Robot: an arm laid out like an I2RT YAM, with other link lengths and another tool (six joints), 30 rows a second.
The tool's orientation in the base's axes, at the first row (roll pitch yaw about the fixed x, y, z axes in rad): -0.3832, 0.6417, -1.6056
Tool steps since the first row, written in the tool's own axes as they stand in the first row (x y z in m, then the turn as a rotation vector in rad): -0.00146, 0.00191, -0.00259, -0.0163, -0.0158, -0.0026; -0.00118, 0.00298, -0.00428, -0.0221, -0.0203, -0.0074; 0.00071, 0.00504, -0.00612, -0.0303, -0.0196, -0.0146; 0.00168, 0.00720, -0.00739, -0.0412, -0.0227, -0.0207; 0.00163, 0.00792, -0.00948, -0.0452, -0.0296, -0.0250; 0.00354, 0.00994, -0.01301, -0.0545, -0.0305, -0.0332; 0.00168, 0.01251, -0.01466, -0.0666, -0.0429, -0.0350; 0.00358, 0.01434, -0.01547, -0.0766, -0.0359, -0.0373
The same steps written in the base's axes. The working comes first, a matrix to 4 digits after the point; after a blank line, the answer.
The tool's axes in the first row as the columns of a matrix, in the base's axes (used below as rounded here):
-0.0279, 0.9347, 0.3543
-0.8006, 0.1914, -0.5678
-0.5986, -0.2995, 0.7430

0.00091, 0.00301, -0.00162, -0.0152, 0.0115, 0.0126; 0.00130, 0.00395, -0.00337, -0.0210, 0.0180, 0.0138; 0.00252, 0.00387, -0.00648, -0.0226, 0.0288, 0.0132; 0.00406, 0.00423, -0.00865, -0.0274, 0.0404, 0.0161; 0.00400, 0.00559, -0.01039, -0.0353, 0.0447, 0.0173; 0.00458, 0.00646, -0.01476, -0.0388, 0.0566, 0.0171; 0.00645, 0.00937, -0.01564, -0.0506, 0.0650, 0.0267; 0.00782, 0.00866, -0.01793, -0.0446, 0.0756, 0.0289
